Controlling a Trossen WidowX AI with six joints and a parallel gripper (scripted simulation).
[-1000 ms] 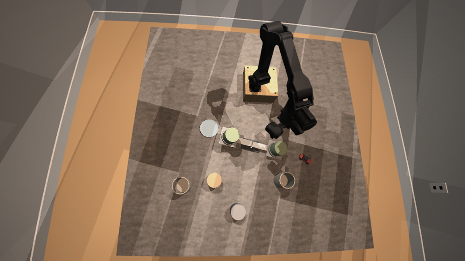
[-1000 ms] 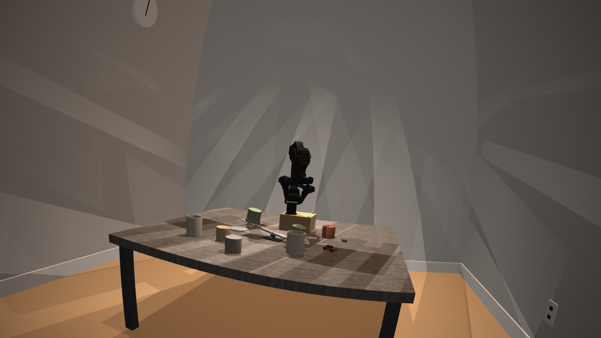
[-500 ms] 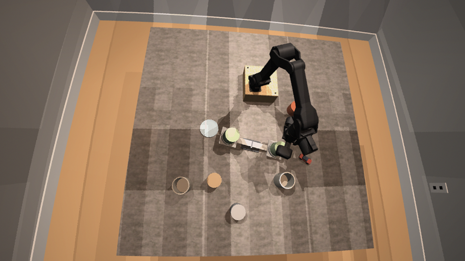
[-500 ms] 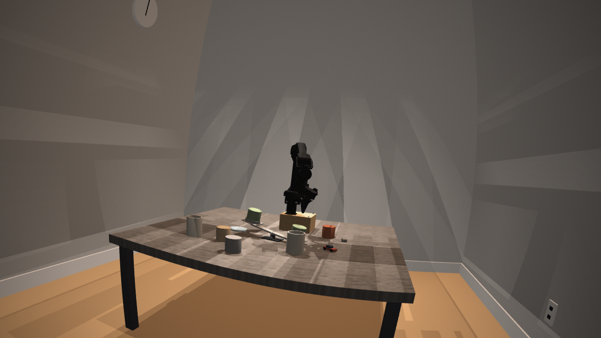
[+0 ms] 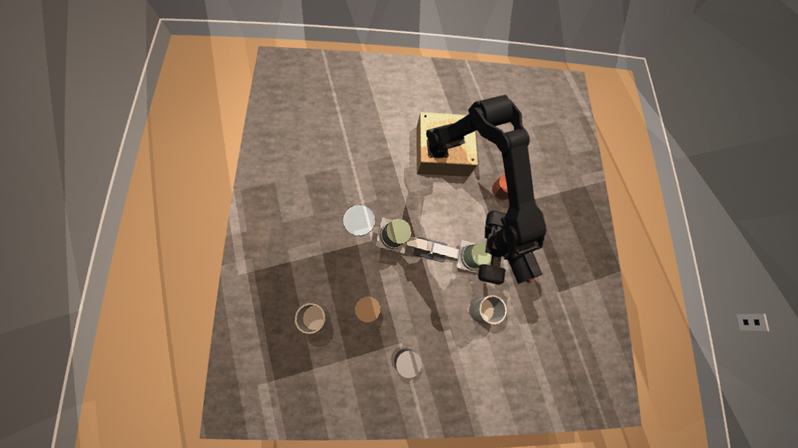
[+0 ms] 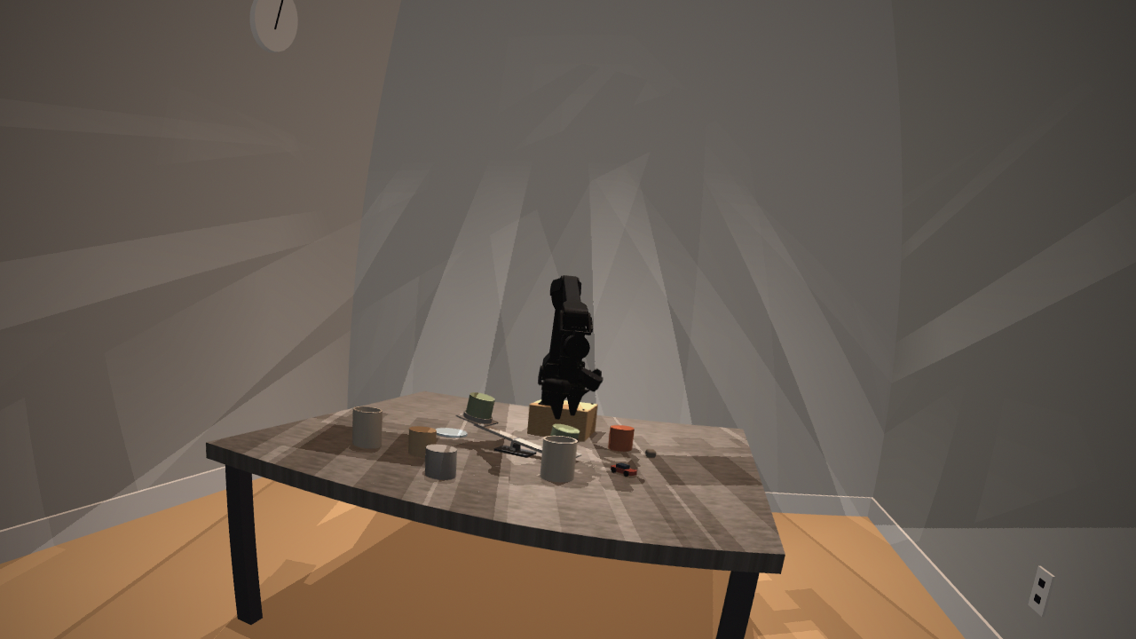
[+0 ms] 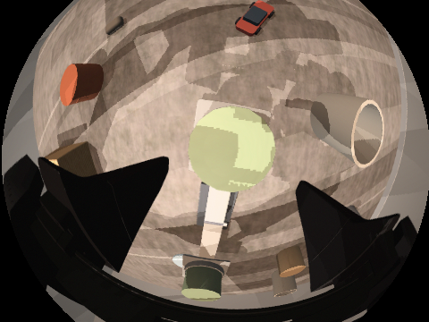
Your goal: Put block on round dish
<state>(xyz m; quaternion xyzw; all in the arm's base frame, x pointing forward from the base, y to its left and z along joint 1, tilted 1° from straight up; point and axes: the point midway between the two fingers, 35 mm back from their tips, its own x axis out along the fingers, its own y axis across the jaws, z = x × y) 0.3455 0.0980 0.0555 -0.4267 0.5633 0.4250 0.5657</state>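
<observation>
Now: gripper tip 80 mm above the grey block. From my gripper tip the other things lie so: red toy car: 50 mm ahead, 170 mm to the left, 110 mm below; small stone: 170 mm behind, 230 mm to the left, 110 mm below; orange-red cylinder: 230 mm behind, 120 mm to the left, 80 mm below.
</observation>
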